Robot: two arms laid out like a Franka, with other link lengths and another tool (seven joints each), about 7 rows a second.
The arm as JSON. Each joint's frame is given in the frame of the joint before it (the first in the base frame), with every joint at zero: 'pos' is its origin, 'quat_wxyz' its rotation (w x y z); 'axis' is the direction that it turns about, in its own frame. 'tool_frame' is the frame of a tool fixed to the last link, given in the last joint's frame.
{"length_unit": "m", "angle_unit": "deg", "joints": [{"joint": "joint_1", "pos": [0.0, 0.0, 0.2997], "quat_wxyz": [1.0, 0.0, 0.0, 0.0], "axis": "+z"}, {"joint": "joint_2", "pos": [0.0, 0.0, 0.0], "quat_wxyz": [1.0, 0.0, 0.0, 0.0], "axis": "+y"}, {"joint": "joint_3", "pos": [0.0, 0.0, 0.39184], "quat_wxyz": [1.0, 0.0, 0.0, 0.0], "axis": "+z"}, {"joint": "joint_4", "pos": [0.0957, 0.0, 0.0], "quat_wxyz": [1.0, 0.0, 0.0, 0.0], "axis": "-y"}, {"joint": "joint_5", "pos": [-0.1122, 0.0, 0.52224], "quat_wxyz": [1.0, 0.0, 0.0, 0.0], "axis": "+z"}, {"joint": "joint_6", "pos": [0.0, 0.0, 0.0], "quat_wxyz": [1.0, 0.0, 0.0, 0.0], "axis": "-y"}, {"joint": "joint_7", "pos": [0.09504, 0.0, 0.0], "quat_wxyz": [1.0, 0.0, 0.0, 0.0], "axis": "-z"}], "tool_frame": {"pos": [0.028, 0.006, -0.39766], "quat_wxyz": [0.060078, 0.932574, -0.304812, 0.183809]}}
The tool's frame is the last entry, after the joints.
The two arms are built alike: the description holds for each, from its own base.
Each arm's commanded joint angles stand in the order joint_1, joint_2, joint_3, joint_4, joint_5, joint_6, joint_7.
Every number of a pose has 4 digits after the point. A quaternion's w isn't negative.
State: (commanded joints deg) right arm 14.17 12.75 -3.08 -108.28 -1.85 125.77 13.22; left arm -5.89 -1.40 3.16 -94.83 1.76 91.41 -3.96
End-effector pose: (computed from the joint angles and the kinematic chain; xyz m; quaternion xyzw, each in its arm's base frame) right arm 0.8276 0.1522 0.1021 0.9201 -0.3135 0.2278 0.0575; left arm 0.7227 -0.0143 0.3732 0.9394 -0.2972 0.1640 0.0487
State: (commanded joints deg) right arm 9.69 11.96 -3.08 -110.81 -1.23 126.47 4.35; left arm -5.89 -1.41 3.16 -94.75 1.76 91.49 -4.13
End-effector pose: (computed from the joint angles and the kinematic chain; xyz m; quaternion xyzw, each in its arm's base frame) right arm 0.8184 0.0920 0.0863 0.9329 -0.2797 0.2200 0.0553; left arm 0.7237 -0.0143 0.3743 0.9396 -0.2959 0.1655 0.0480
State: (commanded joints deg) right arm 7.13 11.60 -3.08 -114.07 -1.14 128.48 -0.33; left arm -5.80 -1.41 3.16 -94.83 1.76 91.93 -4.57
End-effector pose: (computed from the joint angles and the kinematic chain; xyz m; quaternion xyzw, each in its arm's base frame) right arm 0.8026 0.0566 0.0599 0.9396 -0.2617 0.2134 0.0558; left arm 0.7263 -0.0131 0.3743 0.9403 -0.2918 0.1687 0.0464
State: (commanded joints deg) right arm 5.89 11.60 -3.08 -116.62 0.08 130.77 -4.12; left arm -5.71 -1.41 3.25 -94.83 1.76 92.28 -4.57
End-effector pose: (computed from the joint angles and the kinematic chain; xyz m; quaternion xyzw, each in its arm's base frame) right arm 0.7912 0.0452 0.0377 0.9447 -0.2480 0.2095 0.0468; left arm 0.7288 -0.0109 0.3750 0.9402 -0.2905 0.1717 0.0454
